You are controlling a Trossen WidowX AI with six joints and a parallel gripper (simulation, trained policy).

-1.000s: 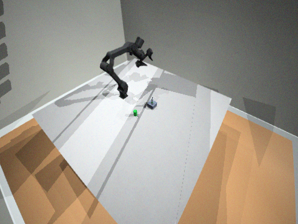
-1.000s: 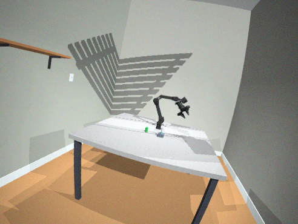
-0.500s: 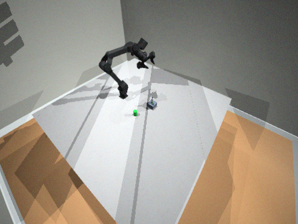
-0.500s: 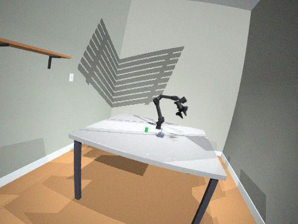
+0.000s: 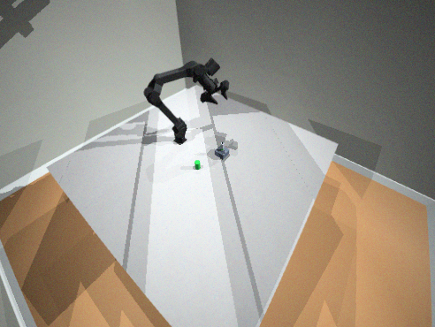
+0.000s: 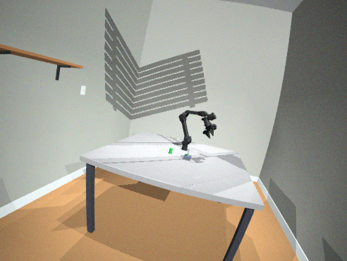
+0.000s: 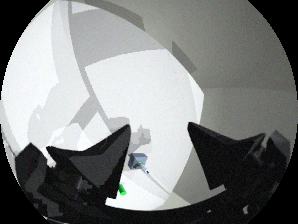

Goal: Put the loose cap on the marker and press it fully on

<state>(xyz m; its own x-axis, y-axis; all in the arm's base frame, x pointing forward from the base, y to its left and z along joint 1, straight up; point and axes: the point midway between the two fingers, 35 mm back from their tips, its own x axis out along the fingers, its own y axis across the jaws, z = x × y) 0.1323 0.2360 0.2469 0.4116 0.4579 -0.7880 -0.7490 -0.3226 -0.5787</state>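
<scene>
Now: gripper tip 10 cm short of the green cap, 35 cm to the left of it and 19 cm above it. From my gripper tip the other things lie so: blue-grey holder block (14 cm ahead, 18 cm to the right, 20 cm below).
</scene>
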